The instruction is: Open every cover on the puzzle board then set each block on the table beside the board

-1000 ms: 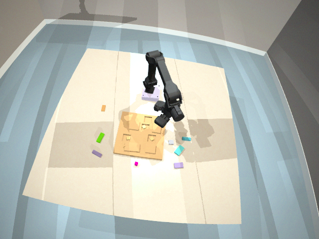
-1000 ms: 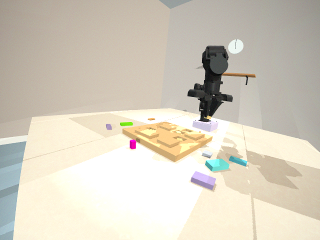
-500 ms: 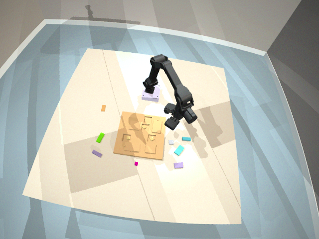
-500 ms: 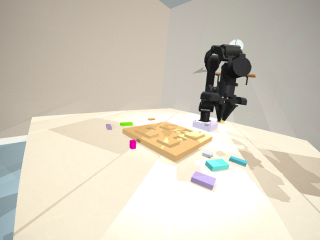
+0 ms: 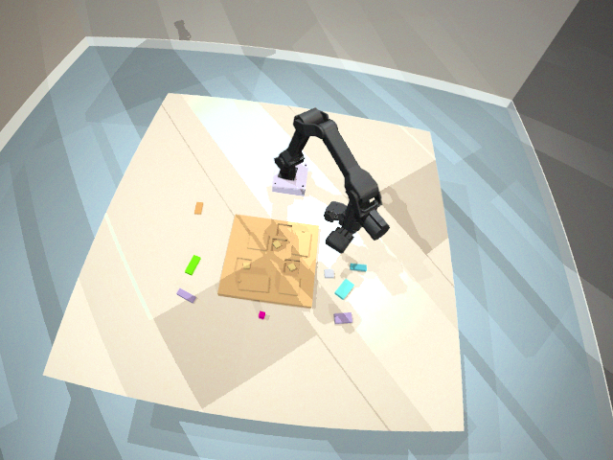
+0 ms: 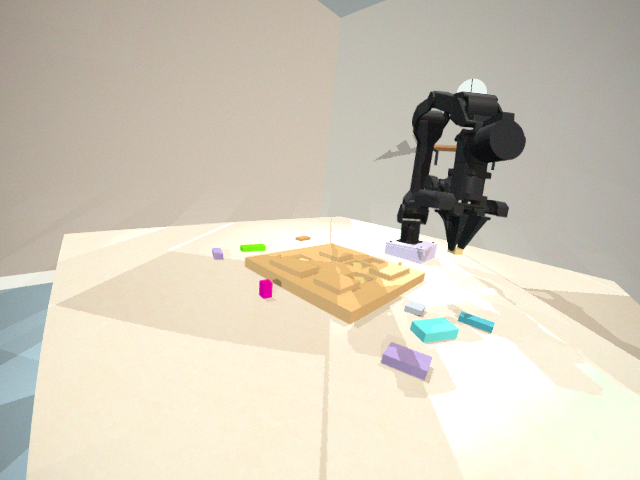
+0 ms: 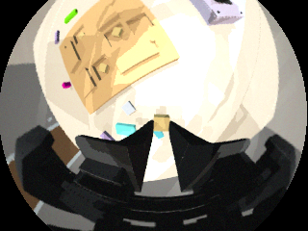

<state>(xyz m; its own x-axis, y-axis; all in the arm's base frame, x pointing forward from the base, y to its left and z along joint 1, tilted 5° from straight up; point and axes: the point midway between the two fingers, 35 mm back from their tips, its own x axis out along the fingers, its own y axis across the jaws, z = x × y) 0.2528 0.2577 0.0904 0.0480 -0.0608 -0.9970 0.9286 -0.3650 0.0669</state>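
Now: gripper tip 200 mm to the left of the tan puzzle board, 90 mm short of it and 90 mm above it. Also, from my gripper tip: lilac block: 220 mm ahead, 100 mm below, 60 mm to the left; then cyan block: 120 mm ahead, 100 mm below, 40 mm to the left; then grey cube: 100 mm below, 80 mm ahead, 20 mm to the right.
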